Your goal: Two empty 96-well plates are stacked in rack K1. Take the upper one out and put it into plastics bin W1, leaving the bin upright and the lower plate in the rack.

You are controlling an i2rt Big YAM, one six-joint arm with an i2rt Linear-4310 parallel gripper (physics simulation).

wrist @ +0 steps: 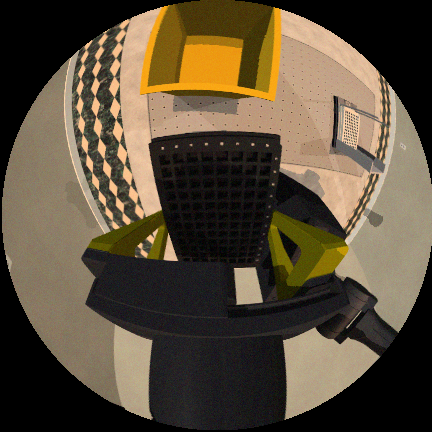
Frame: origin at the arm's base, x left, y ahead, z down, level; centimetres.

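Where they show: gripper, fingertip midpoint: (217,214).
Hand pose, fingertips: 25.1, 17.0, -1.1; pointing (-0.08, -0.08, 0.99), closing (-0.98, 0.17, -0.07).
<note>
After its pixels a point has its place, as x, y, z.
My gripper (217,214) @[25.1, 17.0, -1.1] is shut on a black 96-well plate (219,187) @[25.6, 20.2, -2.2], with a yellow-green finger at each long side. The plate's grid of wells and pale edge marks face the camera. The orange plastics bin (212,90) @[26.7, 27.6, 10.7] stands upright beyond the plate's far edge, at the top of the view. Its visible inside shows bare orange floor, and the plate is outside its opening in this view. The grey rack (365,156) @[-6.6, 28.4, 9.2] is at the right and holds a pale plate (350,128) @[-9.7, 33.9, 19.1] with a grid of holes. No labels are readable.
A perforated board (305,107) @[5.2, 31.9, 22.3] lies on the table around the bin and under the rack. A thin rod crosses above the rack. A patterned border (100,100) runs along the table's left edge, and another along the right. A dark jointed part (345,310) shows at the lower right.
</note>
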